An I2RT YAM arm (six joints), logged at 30 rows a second.
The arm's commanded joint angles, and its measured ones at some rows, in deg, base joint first. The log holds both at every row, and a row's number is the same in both.
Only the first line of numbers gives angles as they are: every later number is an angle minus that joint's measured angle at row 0.
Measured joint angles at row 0: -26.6 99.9 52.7 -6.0 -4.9 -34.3
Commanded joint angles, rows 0 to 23: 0.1 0.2 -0.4 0.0 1.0 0.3; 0.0 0.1 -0.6 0.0 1.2 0.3; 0.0 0.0 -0.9 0.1 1.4 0.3; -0.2 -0.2 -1.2 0.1 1.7 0.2; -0.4 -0.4 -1.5 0.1 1.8 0.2; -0.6 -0.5 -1.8 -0.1 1.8 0.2; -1.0 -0.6 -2.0 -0.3 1.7 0.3; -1.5 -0.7 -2.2 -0.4 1.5 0.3; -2.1 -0.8 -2.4 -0.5 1.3 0.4; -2.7 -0.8 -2.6 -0.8 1.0 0.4; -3.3 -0.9 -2.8 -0.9 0.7 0.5; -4.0 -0.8 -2.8 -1.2 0.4 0.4; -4.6 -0.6 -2.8 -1.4 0.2 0.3; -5.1 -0.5 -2.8 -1.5 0.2 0.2; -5.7 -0.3 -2.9 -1.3 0.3 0.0; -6.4 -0.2 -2.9 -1.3 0.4 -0.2; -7.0 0.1 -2.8 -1.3 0.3 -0.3; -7.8 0.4 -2.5 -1.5 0.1 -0.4; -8.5 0.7 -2.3 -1.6 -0.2 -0.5; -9.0 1.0 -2.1 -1.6 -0.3 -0.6; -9.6 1.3 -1.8 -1.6 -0.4 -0.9; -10.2 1.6 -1.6 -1.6 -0.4 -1.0; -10.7 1.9 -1.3 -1.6 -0.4 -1.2; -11.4 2.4 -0.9 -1.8 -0.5 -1.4
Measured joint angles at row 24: -10.2 1.0 -1.1 3.6 -3.7 0.0
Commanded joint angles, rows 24 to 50: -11.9 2.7 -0.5 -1.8 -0.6 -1.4; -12.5 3.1 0.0 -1.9 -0.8 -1.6; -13.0 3.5 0.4 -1.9 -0.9 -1.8; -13.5 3.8 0.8 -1.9 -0.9 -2.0; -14.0 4.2 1.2 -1.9 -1.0 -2.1; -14.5 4.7 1.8 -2.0 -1.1 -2.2; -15.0 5.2 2.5 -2.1 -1.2 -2.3; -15.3 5.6 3.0 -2.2 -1.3 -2.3; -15.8 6.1 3.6 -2.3 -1.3 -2.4; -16.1 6.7 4.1 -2.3 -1.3 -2.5; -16.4 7.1 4.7 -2.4 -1.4 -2.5; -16.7 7.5 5.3 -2.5 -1.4 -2.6; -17.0 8.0 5.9 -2.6 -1.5 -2.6; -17.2 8.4 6.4 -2.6 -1.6 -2.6; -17.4 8.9 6.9 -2.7 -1.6 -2.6; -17.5 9.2 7.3 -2.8 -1.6 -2.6; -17.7 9.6 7.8 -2.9 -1.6 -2.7; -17.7 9.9 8.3 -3.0 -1.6 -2.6; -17.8 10.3 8.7 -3.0 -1.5 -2.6; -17.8 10.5 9.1 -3.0 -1.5 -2.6; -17.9 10.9 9.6 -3.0 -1.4 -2.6; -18.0 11.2 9.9 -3.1 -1.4 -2.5; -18.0 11.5 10.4 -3.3 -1.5 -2.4; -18.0 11.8 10.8 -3.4 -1.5 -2.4; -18.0 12.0 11.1 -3.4 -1.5 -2.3; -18.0 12.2 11.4 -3.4 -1.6 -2.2; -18.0 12.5 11.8 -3.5 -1.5 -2.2
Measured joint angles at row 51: -17.9 11.1 11.6 2.8 -5.2 -0.7
